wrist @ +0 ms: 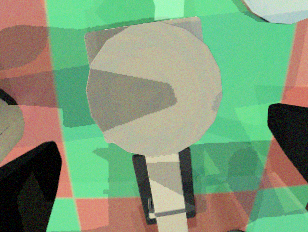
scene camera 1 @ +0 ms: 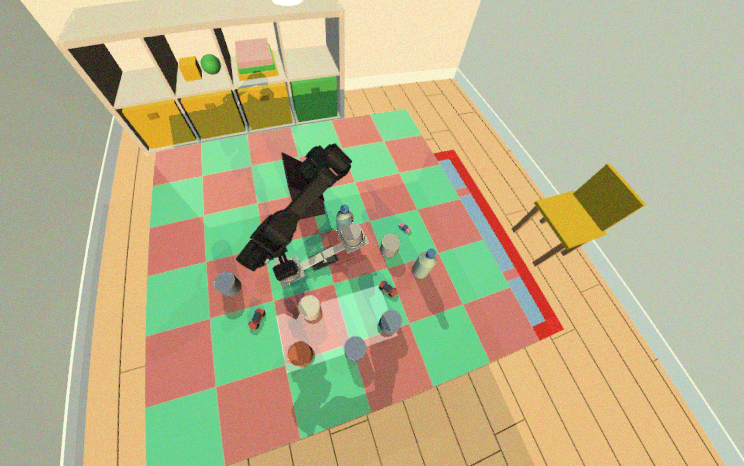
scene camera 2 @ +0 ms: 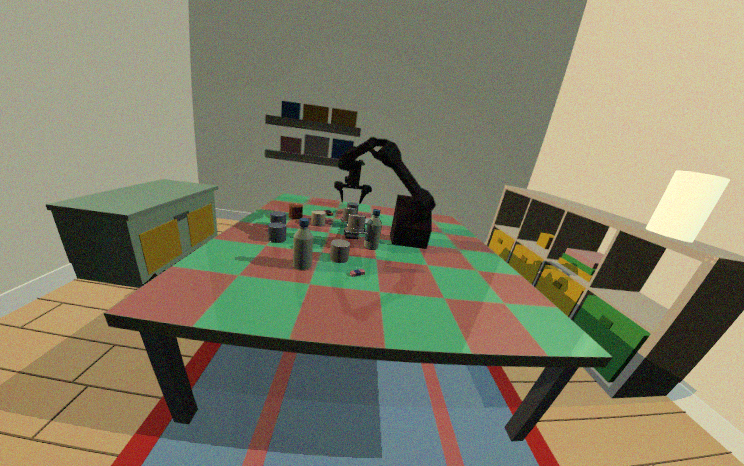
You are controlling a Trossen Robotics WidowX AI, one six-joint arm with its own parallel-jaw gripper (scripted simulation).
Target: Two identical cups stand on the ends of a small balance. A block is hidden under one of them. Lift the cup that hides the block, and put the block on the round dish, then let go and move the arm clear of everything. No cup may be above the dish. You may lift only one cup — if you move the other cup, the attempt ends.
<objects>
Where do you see a balance beam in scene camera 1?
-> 327, 253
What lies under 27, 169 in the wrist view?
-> The gripper.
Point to a bottle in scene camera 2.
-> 303, 239
</objects>
